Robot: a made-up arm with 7 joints.
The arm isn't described. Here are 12 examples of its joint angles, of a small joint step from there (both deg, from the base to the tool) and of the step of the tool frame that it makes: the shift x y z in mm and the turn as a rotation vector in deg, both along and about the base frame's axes.
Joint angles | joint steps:
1: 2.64 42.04 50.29 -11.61 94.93 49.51 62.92 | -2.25 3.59 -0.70 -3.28 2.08 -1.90 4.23
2: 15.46 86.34 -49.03 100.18 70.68 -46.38 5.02 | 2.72 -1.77 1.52 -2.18 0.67 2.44 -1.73
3: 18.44 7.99 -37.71 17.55 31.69 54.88 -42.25 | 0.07 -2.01 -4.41 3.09 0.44 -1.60 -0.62
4: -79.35 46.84 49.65 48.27 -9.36 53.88 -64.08 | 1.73 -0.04 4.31 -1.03 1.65 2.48 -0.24
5: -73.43 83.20 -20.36 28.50 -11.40 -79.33 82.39 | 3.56 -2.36 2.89 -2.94 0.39 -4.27 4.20
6: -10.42 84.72 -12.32 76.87 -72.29 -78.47 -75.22 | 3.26 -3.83 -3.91 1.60 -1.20 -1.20 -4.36
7: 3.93 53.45 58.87 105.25 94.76 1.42 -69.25 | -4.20 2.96 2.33 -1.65 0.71 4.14 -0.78
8: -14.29 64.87 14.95 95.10 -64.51 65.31 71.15 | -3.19 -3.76 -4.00 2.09 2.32 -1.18 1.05
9: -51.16 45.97 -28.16 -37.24 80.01 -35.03 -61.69 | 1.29 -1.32 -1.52 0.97 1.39 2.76 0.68
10: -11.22 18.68 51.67 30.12 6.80 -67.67 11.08 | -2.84 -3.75 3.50 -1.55 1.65 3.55 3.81
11: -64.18 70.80 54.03 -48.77 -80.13 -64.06 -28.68 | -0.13 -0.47 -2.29 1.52 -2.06 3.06 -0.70
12: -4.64 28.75 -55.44 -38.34 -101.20 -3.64 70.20 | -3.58 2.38 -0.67 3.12 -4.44 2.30 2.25
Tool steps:
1: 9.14 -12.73 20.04 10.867 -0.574 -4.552
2: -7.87 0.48 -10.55 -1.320 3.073 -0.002
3: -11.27 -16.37 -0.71 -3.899 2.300 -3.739
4: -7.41 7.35 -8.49 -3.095 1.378 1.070
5: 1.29 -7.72 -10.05 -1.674 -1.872 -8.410
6: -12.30 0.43 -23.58 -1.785 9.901 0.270
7: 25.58 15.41 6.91 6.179 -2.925 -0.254
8: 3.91 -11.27 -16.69 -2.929 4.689 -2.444
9: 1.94 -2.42 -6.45 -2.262 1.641 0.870
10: 4.72 -4.81 -3.11 -5.547 -3.591 5.510
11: 6.31 1.73 6.52 0.859 5.690 -0.187
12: 4.56 0.79 -9.25 4.724 2.934 -4.396
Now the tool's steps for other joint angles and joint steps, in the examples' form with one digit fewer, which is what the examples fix.
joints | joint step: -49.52 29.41 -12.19 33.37 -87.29 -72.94 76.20 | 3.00 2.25 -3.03 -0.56 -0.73 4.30 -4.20
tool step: -4.2 3.7 -12.2 6.85 4.39 -4.92
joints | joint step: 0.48 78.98 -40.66 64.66 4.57 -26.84 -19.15 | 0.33 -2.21 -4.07 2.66 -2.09 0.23 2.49
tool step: -13.4 -0.8 -8.2 0.58 0.86 1.43
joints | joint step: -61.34 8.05 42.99 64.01 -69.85 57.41 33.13 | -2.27 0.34 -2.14 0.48 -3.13 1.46 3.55
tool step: 6.2 -5.5 12.1 0.50 -0.22 -3.41
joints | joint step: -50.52 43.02 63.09 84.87 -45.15 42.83 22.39 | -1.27 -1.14 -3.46 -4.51 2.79 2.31 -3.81
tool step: 8.9 0.0 9.8 4.41 -3.35 -5.06
